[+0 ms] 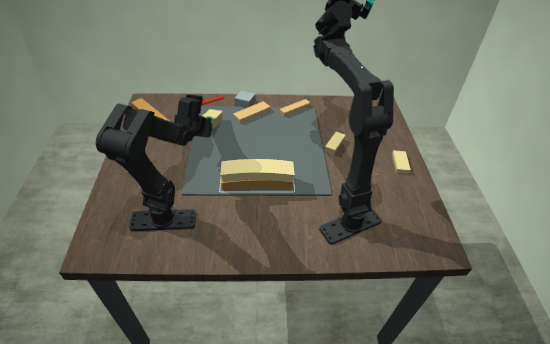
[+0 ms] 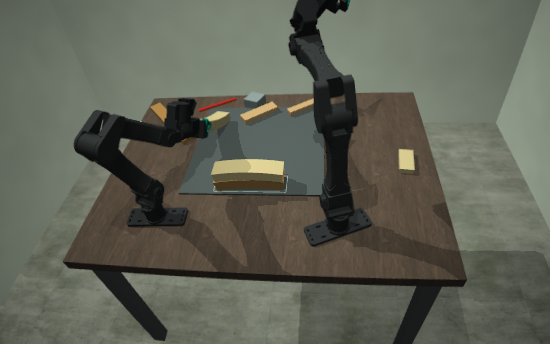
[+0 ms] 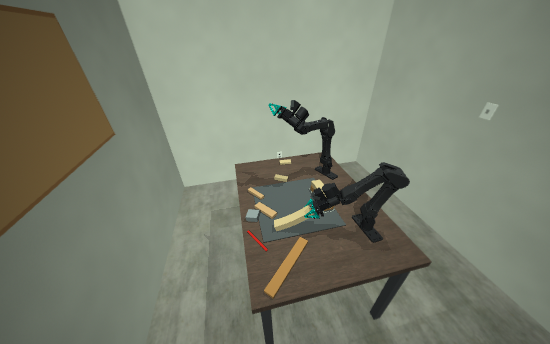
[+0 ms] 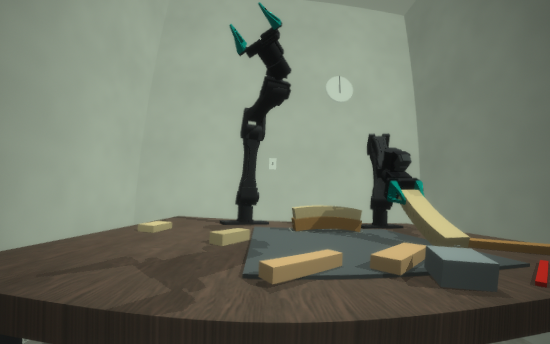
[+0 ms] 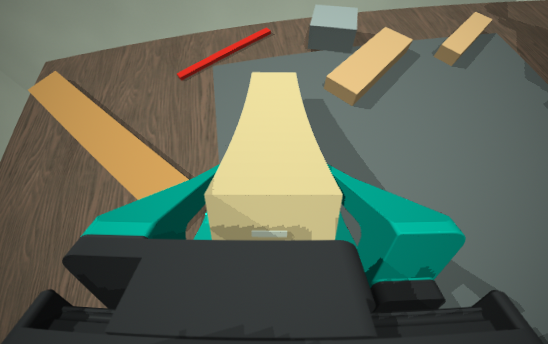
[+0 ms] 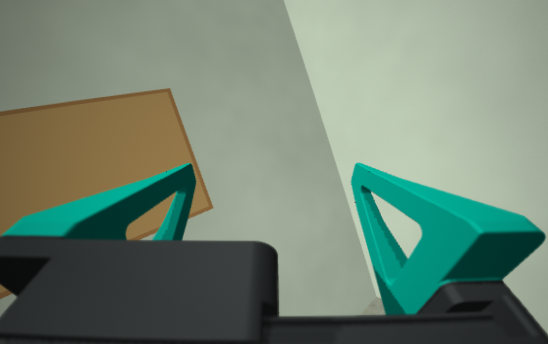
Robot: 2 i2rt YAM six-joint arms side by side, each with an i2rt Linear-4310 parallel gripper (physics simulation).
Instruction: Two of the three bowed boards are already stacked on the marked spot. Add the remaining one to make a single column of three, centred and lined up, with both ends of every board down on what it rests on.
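Places are measured from the left arm's base along level axes (x right, y down, z ahead), in centimetres.
Pixels of known places: left gripper, fingertip midpoint: point(image 2: 203, 123) point(image 3: 303, 213) point(image 4: 415, 202) point(image 5: 273, 171); right gripper, fingertip midpoint: point(image 3: 271, 104) point(image 4: 244, 13) point(image 6: 273, 172); left arm's base, origin of the base link: point(image 1: 163, 220) point(image 2: 157, 217) point(image 3: 366, 227) point(image 4: 379, 227); right arm's base, origin of the base link: point(image 1: 350, 225) point(image 2: 337, 227) point(image 3: 325, 172) point(image 4: 244, 223).
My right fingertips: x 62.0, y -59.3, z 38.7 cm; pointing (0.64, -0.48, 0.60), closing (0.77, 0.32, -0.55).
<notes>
Ahead of a thing's pixels: the offset from my right fingertips to its top centre. Level surfaces: height alone.
Two bowed boards are stacked on the marked spot at the mat's front: a pale yellow one @[dx -32.0, dy +50.0, dz -24.9 cm] point(image 1: 257, 169) point(image 2: 248, 169) point(image 4: 326, 213) on top of a brown one @[dx -32.1, dy +53.6, dz -24.9 cm] point(image 1: 257, 185) point(image 2: 248, 184) point(image 4: 326, 224), both arched upward. The remaining bowed board point(image 1: 214, 118) point(image 2: 219, 120) point(image 3: 291, 219) point(image 4: 435, 217) point(image 5: 275, 145) is pale yellow. My left gripper point(image 3: 311, 209) point(image 4: 406, 192) point(image 5: 273, 171) is shut on its near end. That end is raised, and the board slopes down to its far end, low over the mat's back left. My right gripper point(image 4: 246, 15) point(image 6: 273, 172) is open and empty, high above the table.
On or beside the grey mat @[dy +58.6 cm] point(image 1: 280, 145) are two tan blocks @[dx -31.8, dy +56.5, dz +14.9 cm] point(image 5: 370, 65) @[dx -13.3, dy +56.6, dz +17.6 cm] point(image 5: 464, 37), a grey block @[dx -34.3, dy +54.9, dz +23.6 cm] point(image 5: 334, 27) and a red stick @[dx -51.7, dy +58.7, dz +24.9 cm] point(image 5: 225, 52). A long orange plank @[dx -70.5, dy +57.4, dz +12.9 cm] point(image 3: 286, 267) point(image 5: 107, 135) lies at the left. Two pale blocks @[dx -0.7, dy +56.6, dz -5.7 cm] point(image 1: 335, 142) @[dx +22.5, dy +57.3, dz -16.9 cm] point(image 1: 401, 161) lie right of the mat.
</notes>
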